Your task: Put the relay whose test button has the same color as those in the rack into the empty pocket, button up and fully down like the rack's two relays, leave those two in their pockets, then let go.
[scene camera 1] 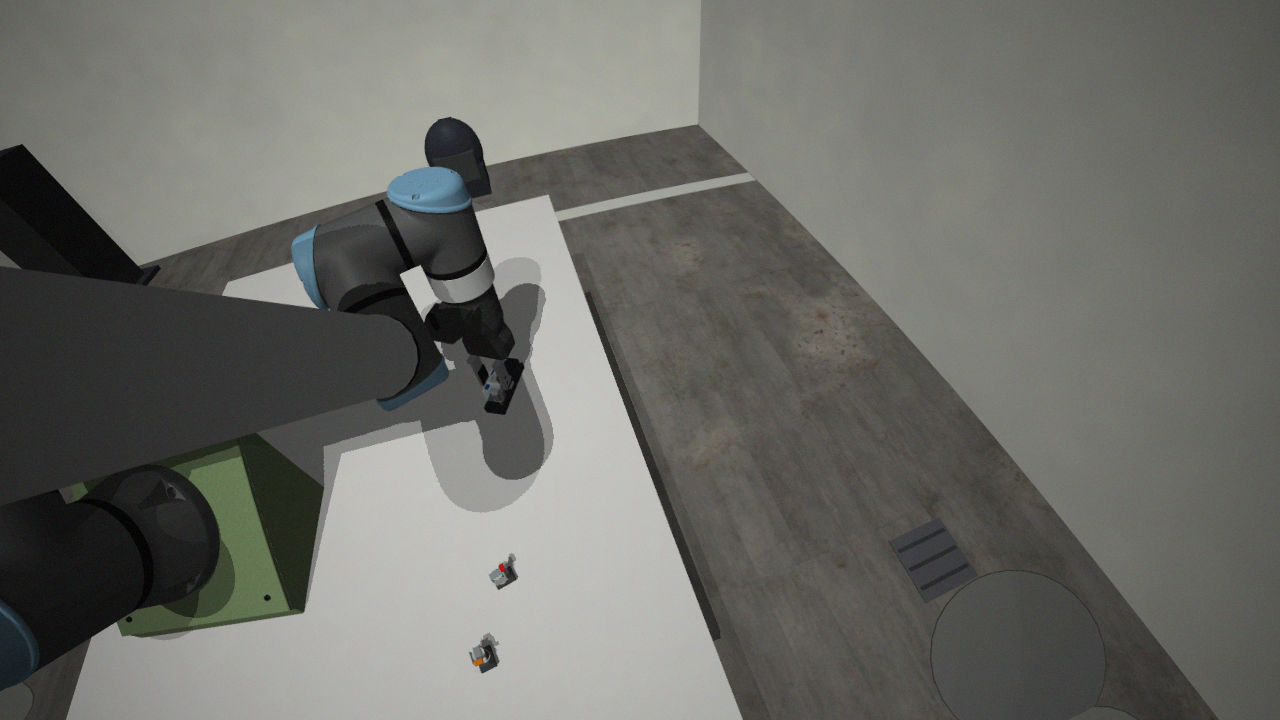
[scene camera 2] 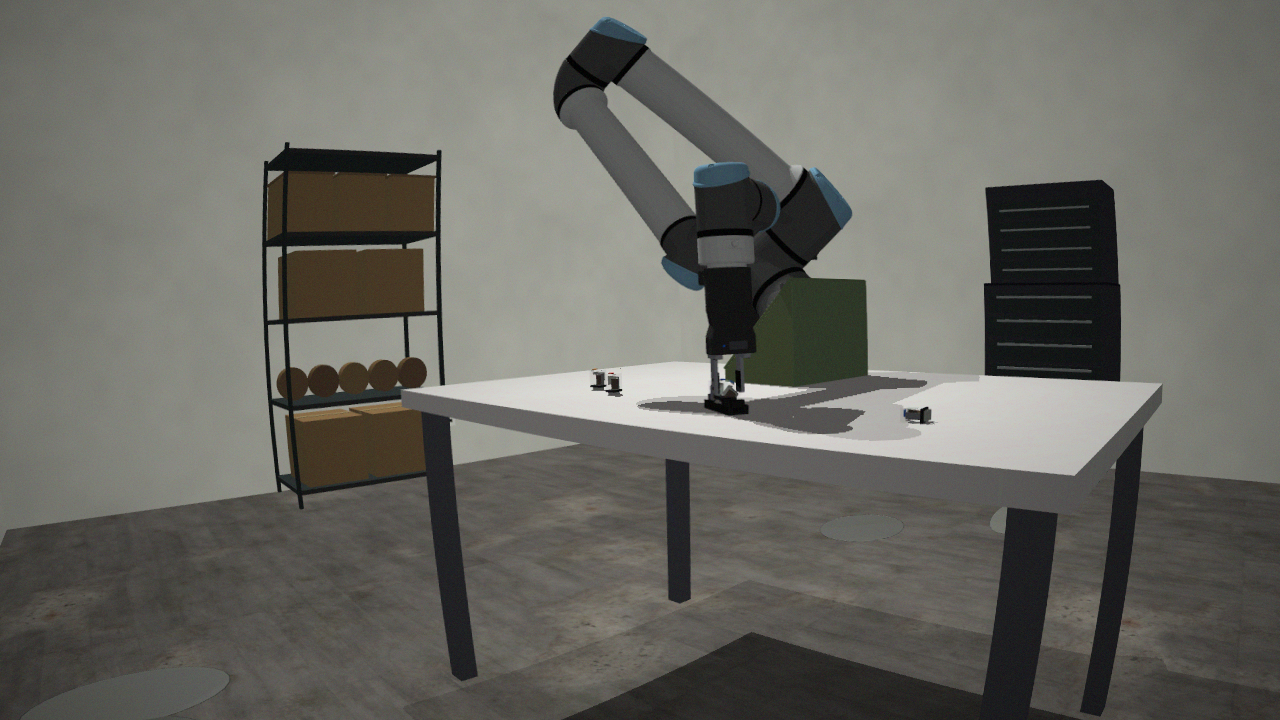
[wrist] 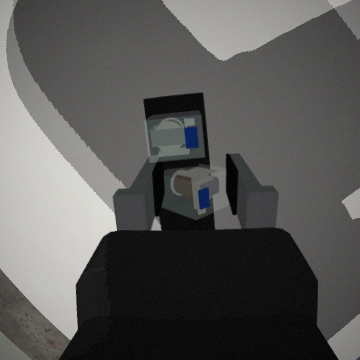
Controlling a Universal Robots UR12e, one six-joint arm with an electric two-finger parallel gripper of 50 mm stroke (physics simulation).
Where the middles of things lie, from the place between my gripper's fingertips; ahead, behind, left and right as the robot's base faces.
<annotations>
Right now my hand is 2 cm above the black rack [wrist: 190, 101], 1 cm to the right of it and 1 cm short of it.
</annotations>
